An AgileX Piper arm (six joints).
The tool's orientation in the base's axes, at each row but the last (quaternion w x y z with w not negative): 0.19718, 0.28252, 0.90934, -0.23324; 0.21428, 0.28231, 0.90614, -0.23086; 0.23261, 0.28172, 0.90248, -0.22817; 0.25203, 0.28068, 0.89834, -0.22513; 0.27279, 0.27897, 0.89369, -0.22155; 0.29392, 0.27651, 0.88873, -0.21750; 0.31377, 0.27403, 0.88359, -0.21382; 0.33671, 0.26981, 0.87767, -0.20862; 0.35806, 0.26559, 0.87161, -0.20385; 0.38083, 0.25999, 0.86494, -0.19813
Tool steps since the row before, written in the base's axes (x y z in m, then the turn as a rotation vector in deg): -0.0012, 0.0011, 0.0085, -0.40, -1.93, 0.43; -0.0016, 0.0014, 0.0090, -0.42, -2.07, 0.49; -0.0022, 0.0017, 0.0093, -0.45, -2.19, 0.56; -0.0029, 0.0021, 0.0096, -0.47, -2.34, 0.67; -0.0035, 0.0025, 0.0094, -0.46, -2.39, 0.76; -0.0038, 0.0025, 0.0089, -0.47, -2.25, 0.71; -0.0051, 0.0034, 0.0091, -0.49, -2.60, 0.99; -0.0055, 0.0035, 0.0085, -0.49, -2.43, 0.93; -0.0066, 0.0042, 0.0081, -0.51, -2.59, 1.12; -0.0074, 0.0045, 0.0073, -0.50, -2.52, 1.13
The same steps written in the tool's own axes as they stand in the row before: -0.0028, -0.0026, -0.0078, -0.72, -1.79, 0.59; -0.0029, -0.0026, -0.0084, -0.79, -1.92, 0.62; -0.0028, -0.0027, -0.0089, -0.86, -2.05, 0.62; -0.0027, -0.0028, -0.0095, -0.97, -2.20, 0.61; -0.0024, -0.0026, -0.0097, -1.05, -2.25, 0.57; -0.0022, -0.0025, -0.0094, -0.96, -2.14, 0.53; -0.0016, -0.0024, -0.0106, -1.26, -2.48, 0.51; -0.0014, -0.0023, -0.0104, -1.16, -2.34, 0.46; -0.0006, -0.0021, -0.0110, -1.33, -2.50, 0.41; 0.0000, -0.0020, -0.0112, -1.33, -2.45, 0.37
